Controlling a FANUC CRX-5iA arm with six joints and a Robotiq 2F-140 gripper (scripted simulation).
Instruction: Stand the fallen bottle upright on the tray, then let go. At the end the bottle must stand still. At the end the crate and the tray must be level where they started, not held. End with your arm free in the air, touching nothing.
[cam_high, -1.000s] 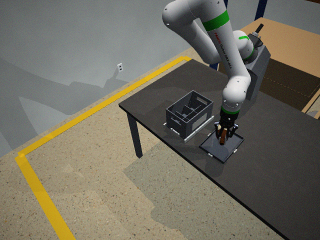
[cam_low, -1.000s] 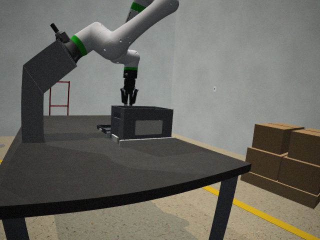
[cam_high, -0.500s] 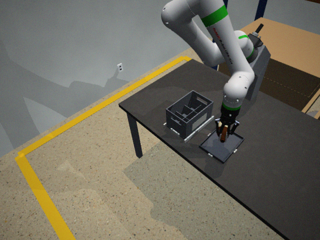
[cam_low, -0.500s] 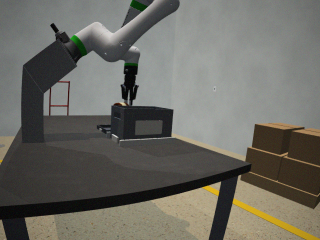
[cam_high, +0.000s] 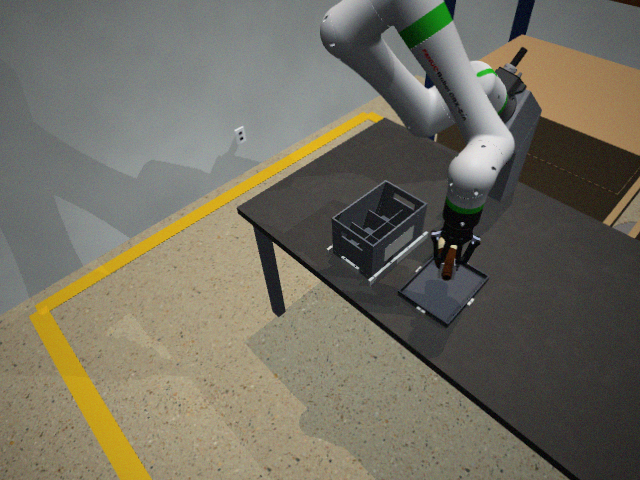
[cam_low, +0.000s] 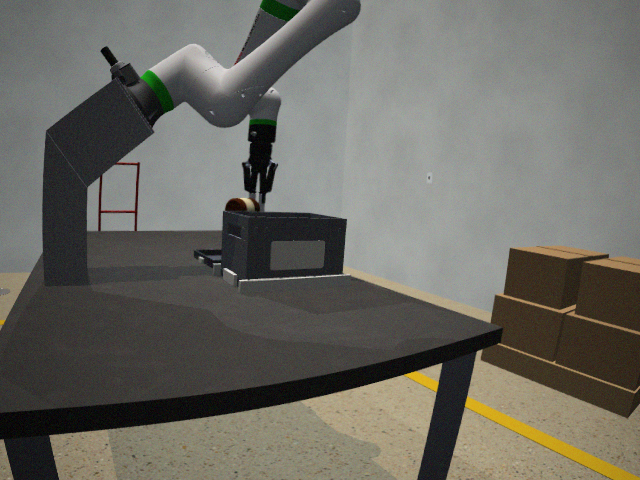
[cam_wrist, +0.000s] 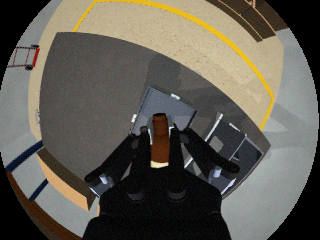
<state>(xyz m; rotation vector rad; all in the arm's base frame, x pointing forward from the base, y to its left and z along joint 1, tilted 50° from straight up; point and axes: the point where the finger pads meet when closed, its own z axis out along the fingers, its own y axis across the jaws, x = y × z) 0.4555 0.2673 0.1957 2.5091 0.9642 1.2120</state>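
Now: the brown bottle 4 cm to the right of my hand, 4 cm behind it and 2 cm below it. Round my hand: dark crate 32 cm to the right, 10 cm below, 1 cm ahead; dark tray 17 cm below, 6 cm behind, 4 cm to the right.
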